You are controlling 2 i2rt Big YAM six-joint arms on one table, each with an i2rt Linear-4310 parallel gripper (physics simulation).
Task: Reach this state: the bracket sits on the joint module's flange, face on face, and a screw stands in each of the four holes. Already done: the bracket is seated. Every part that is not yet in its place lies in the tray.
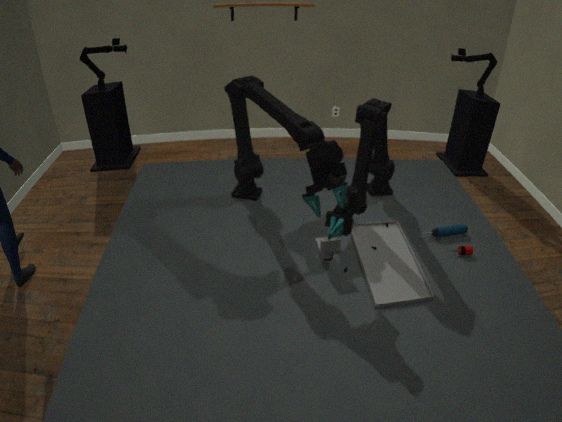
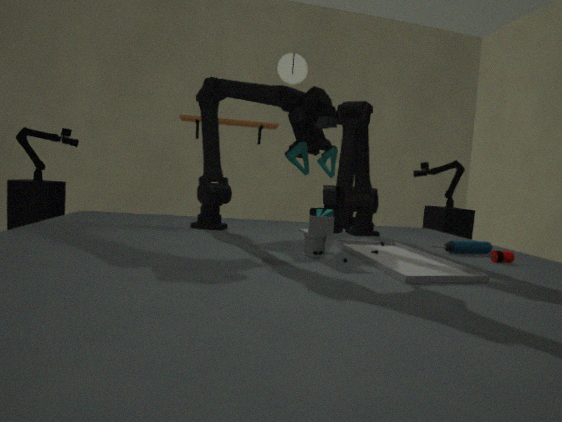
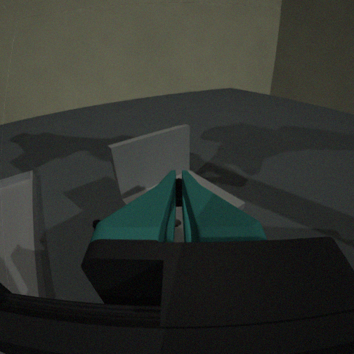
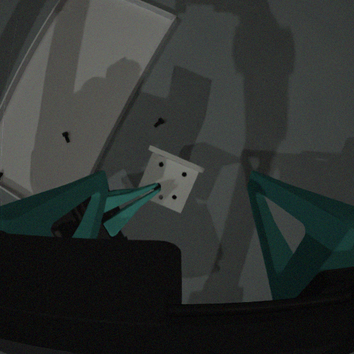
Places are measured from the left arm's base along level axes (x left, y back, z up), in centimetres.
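Where they show: left gripper, fingertip midpoint: (image 1: 329,235) (image 2: 317,221); right gripper, fingertip midpoint: (image 1: 330,212) (image 2: 320,175); left arm's base at its link origin: (image 1: 379,190) (image 2: 362,234); right arm's base at its link origin: (image 1: 246,193) (image 2: 209,227).
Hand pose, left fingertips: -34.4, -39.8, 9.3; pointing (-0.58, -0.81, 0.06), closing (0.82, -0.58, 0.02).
Things, the pixels of their top centre, and the offset from my left fingertips, as dx, dy, dz. "spot": a spot on its surface instead.
- joint module at its top centre: (image 2: 315,232) (image 1: 327,244) -0.7, -0.9, -2.9
- tray at its top centre: (image 2: 399,254) (image 1: 388,257) +22.4, -6.2, -7.7
- blue-handled tool at a spot on its surface: (image 1: 449,229) spot: +54.4, +3.5, -5.5
- small red part at its top centre: (image 2: 497,250) (image 1: 462,247) +55.6, -7.5, -5.9
- small dark screw at its top centre: (image 1: 387,223) +28.6, +13.3, -7.7
The light grey bracket (image 4: 172,182) sits on the joint module (image 2: 314,244), just left of the tray (image 1: 390,263). Its flat face shows small dark hole spots; I cannot tell whether they are screws or empty holes. My left gripper (image 1: 335,229) is shut on a thin dark screw (image 3: 178,185), and its tips (image 4: 156,187) stand right over one corner hole of the bracket. My right gripper (image 1: 325,199) hangs open and empty above and behind the bracket. One loose screw (image 4: 65,136) lies in the tray, and another (image 4: 159,121) lies on the mat between tray and bracket.
A blue-handled tool (image 1: 449,229) and a small red part (image 1: 464,249) lie on the mat to the right of the tray. Another small dark screw (image 1: 386,223) lies at the tray's far edge. Both arm bases stand behind the bracket.
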